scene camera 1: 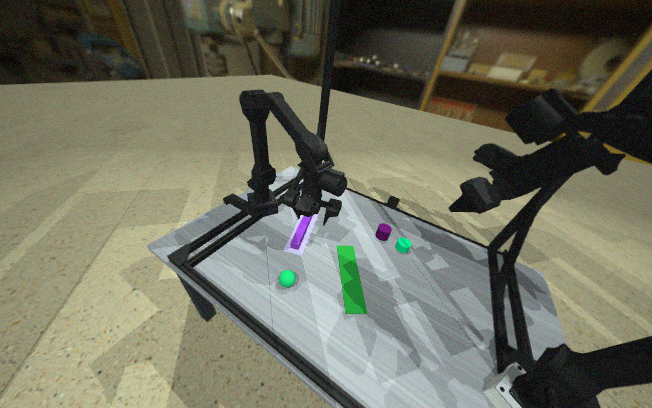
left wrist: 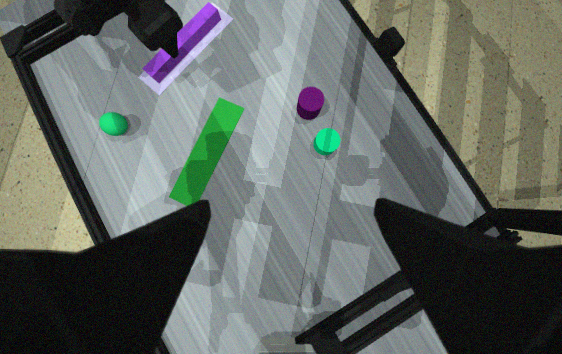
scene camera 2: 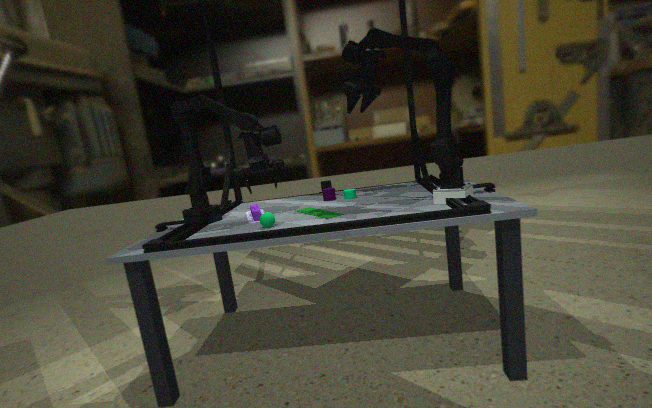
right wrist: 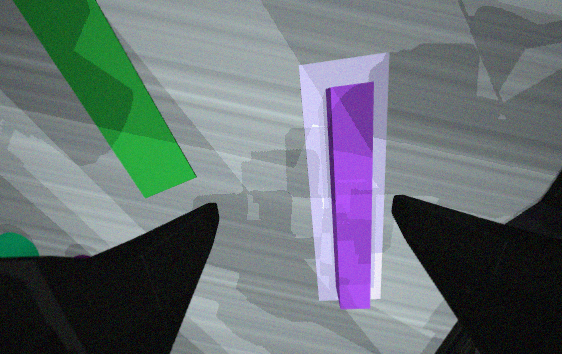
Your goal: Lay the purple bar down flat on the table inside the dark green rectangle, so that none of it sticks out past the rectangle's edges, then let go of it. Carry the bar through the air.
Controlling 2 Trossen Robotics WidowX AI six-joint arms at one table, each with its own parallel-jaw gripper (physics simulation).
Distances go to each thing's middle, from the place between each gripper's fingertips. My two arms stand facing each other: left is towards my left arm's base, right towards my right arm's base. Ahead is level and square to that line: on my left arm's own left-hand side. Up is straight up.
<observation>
Right now the purple cylinder (left wrist: 310,101) is 130 mm behind my left hand, 170 mm to the right of it and 310 mm below it. Also, from my left hand: purple bar (right wrist: 350,107) (80 mm ahead, 410 mm to the right, 320 mm below); then green rectangle (scene camera 1: 354,302) (120 mm ahead, 160 mm to the right, 330 mm below); then pale lilac rectangle (right wrist: 315,78) (80 mm ahead, 410 mm to the right, 330 mm below).
Right now my right hand is 20 mm past the purple bar, 60 mm to the left of it and 80 mm above it. Also, from my right hand: green rectangle (10 mm ahead, 200 mm to the left, 100 mm below); purple cylinder (230 mm behind, 190 mm to the left, 70 mm below); pale lilac rectangle (20 mm behind, 60 mm to the right, 100 mm below).
</observation>
